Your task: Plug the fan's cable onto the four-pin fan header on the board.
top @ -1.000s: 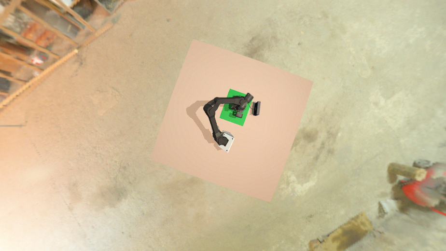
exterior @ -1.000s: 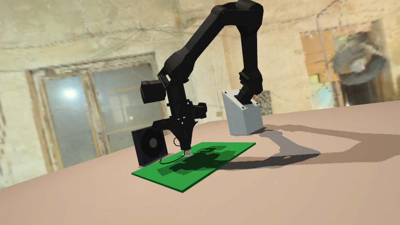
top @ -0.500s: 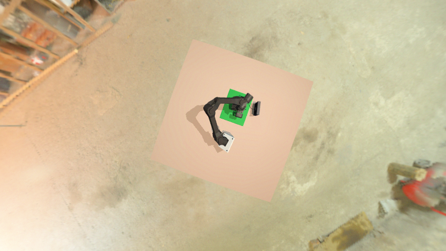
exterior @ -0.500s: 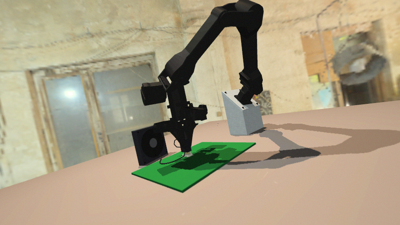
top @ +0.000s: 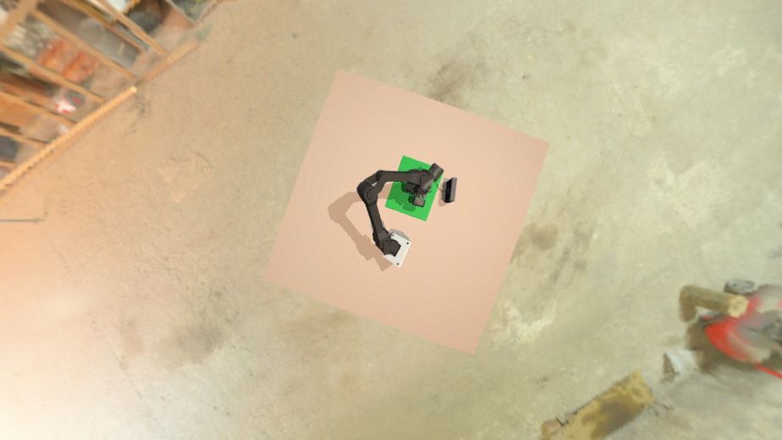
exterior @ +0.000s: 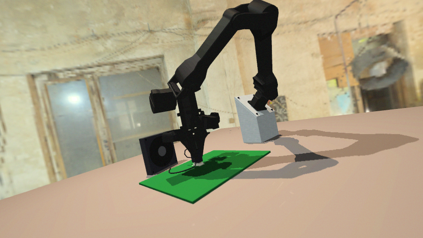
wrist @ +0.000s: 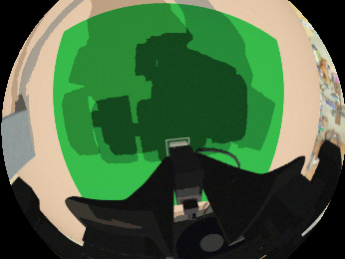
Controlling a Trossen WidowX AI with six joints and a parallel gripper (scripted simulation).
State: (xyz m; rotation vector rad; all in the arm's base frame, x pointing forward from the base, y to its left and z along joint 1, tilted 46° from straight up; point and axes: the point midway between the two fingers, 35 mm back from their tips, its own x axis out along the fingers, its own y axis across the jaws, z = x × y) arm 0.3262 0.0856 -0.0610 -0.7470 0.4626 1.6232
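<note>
Now: gripper tip 10 mm to the left of the black plug and 10 mm below it. From my gripper tip the other things lie so: four-pin header 30 mm below, 10 mm to the right; black fan 130 mm to the right, 60 mm ahead, 30 mm above; green board 40 mm to the left, 40 mm below.
</note>
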